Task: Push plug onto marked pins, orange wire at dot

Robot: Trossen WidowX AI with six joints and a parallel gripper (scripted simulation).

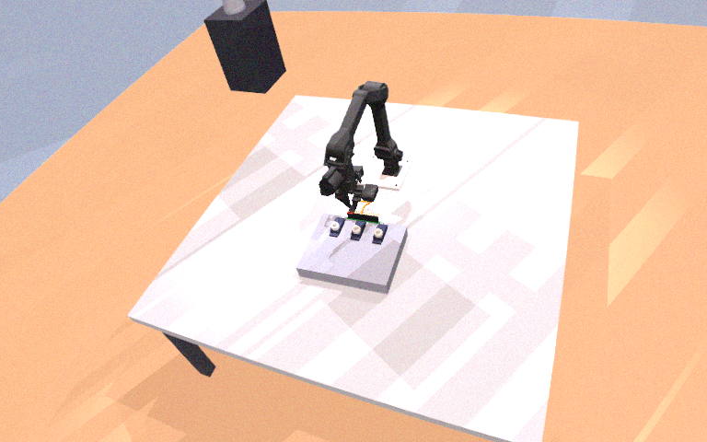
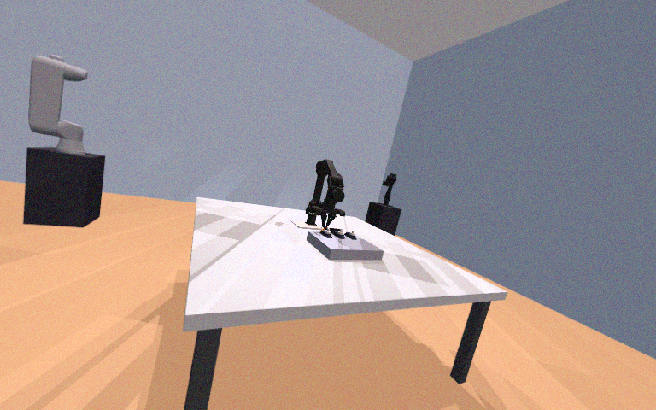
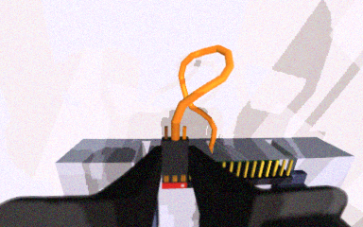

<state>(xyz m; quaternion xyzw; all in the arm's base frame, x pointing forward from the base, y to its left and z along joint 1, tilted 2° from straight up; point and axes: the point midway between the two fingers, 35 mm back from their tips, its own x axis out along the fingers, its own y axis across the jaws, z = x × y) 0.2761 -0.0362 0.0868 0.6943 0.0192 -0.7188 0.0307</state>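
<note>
My gripper tip is 3 cm short of the red band. Also, from my gripper tip: printed holder (18 cm ahead, 6 cm to the left, 5 cm below).
</note>
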